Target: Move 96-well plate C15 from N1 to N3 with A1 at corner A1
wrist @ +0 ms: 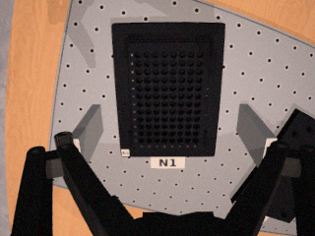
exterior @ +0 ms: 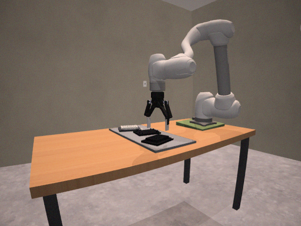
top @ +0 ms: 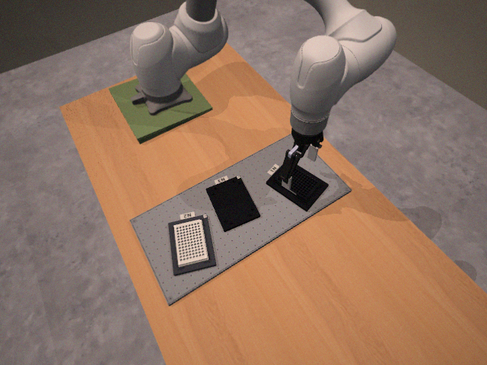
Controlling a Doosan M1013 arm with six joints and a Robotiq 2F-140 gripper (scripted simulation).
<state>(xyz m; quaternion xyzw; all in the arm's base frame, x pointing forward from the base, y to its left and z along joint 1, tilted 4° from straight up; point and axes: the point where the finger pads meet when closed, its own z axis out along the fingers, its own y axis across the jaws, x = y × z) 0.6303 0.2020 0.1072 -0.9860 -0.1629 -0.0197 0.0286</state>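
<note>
Now: the black 96-well plate C15 70 mm below my hand. Also, from my hand: black plate nest N1: 80 mm below; then black landing nest N3: 210 mm to the right, 80 mm below, 50 mm behind; then N1 label: 90 mm below, 90 mm behind, 30 mm to the right.
</note>
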